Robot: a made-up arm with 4 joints.
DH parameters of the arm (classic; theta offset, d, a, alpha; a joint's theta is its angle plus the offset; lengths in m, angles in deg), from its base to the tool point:
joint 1: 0 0.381 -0.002 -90
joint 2: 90 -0.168 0.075 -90
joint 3: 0 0.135 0.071 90
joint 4: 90 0.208 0.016 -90
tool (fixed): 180 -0.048 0 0
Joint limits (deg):
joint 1: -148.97..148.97
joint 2: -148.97..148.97
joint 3: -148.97..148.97
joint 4: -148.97..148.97
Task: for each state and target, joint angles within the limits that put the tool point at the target. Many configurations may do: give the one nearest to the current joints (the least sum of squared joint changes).
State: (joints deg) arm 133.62 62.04 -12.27 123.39
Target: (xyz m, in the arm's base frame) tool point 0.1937 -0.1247 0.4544
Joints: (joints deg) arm 148.97 70.05 27.21 147.98
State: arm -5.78 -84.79 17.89 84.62
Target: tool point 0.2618 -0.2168 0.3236
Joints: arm -24.43 -113.75 50.87 75.53
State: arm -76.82 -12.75 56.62 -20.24
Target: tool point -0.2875 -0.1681 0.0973
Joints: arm -58.09 -26.51 102.89 -20.56
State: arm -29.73 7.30 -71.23 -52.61
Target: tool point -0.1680 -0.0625 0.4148
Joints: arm 2.76 -39.45 -90.18 -49.51
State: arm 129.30 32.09 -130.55 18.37
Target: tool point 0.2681 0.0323 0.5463
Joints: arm 132.63 3.60 -130.63 19.18
